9 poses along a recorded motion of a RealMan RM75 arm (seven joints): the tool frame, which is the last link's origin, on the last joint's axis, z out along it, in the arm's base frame.
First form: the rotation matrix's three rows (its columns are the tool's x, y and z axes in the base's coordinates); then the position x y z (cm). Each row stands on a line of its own.
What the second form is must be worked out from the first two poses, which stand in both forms.
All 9 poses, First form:
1:
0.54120 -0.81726 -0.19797
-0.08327 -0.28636 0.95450
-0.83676 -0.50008 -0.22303
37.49 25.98 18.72
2:
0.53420 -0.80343 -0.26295
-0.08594 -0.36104 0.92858
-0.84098 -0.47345 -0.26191
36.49 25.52 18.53
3:
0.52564 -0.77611 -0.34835
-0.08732 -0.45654 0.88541
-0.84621 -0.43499 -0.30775
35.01 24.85 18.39
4:
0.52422 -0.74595 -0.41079
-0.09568 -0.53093 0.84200
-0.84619 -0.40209 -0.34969
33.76 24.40 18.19
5:
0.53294 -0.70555 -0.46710
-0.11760 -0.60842 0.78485
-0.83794 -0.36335 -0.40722
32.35 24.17 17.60
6:
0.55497 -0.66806 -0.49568
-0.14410 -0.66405 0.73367
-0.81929 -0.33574 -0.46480
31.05 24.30 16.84
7:
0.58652 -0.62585 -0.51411
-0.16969 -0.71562 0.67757
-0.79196 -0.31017 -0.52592
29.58 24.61 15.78
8:
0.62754 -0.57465 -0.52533
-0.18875 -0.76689 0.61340
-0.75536 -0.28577 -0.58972
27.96 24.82 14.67
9:
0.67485 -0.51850 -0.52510
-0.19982 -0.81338 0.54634
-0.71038 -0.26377 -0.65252
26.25 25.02 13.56
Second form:
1: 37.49 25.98 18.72 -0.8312 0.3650 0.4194 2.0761
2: 36.49 25.52 18.53 -0.8357 0.3445 0.4277 2.1464
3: 35.01 24.85 18.39 -0.8409 0.3171 0.4386 2.2387
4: 33.76 24.40 18.19 -0.8465 0.2962 0.4424 2.3161
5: 32.35 24.17 17.60 -0.8554 0.2763 0.4380 2.4059
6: 31.05 24.30 16.84 -0.8666 0.2622 0.4246 2.4766
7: 29.58 24.61 15.78 -0.8796 0.2474 0.4062 2.5455
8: 27.96 24.82 14.67 -0.8946 0.2288 0.3839 2.6150
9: 26.25 25.02 13.56 -0.9102 0.2082 0.3580 2.6804
